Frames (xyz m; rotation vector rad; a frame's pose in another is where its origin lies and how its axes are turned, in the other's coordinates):
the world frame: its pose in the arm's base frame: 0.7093 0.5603 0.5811 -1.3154 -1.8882 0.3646
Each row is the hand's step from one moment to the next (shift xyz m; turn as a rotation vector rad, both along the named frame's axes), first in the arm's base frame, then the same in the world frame.
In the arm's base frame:
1: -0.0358 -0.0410 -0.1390 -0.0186 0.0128 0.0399
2: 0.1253 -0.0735 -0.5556 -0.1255 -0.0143 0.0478
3: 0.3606 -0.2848 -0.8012 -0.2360 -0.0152 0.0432
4: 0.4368 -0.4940 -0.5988 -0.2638 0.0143 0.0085
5: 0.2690 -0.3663 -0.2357 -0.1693 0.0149 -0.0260
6: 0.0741 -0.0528 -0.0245 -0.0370 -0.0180 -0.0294
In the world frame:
1: -0.0919 0.0459 0.1083 0.0316 -0.0318 -0.0096
2: -0.3277 0.3982 0.2527 0.0271 -0.1185 0.0588
3: -0.6580 0.6175 0.1969 0.0409 -0.1888 0.1430
4: -0.7660 0.4535 -0.0311 0.0560 -0.1731 0.1917
5: -0.4683 0.1702 -0.1174 0.0272 -0.0891 0.1445
6: -0.0687 0.0419 -0.0491 -0.0233 -0.0136 0.0428

